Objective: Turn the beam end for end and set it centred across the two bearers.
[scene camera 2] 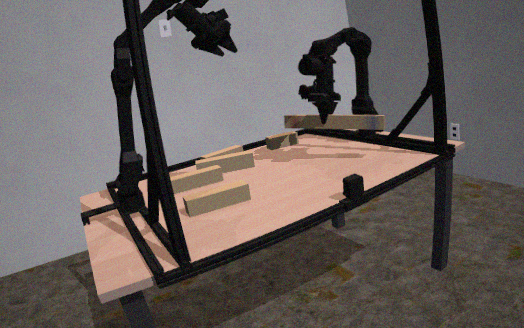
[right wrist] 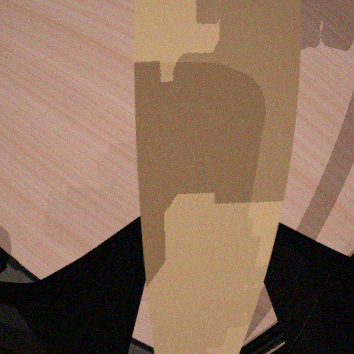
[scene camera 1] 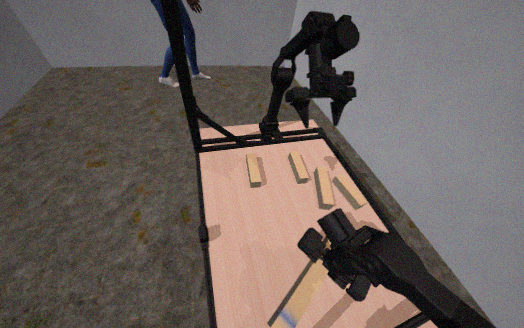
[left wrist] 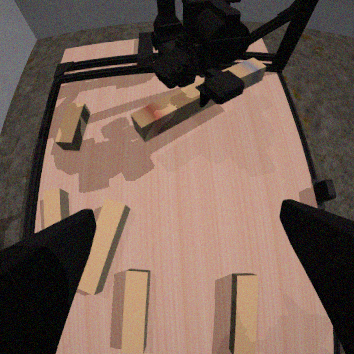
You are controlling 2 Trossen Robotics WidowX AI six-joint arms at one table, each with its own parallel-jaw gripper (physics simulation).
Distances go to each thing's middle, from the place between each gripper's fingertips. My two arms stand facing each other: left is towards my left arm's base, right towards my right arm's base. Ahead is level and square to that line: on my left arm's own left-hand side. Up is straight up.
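My right gripper is 20 mm to the left of the beam (right wrist: pixel 215 96) and 20 mm beyond it.
From my left hand I find the beam 260 mm below, and it is 70 mm behind that hand as well as 300 mm to the right of it.
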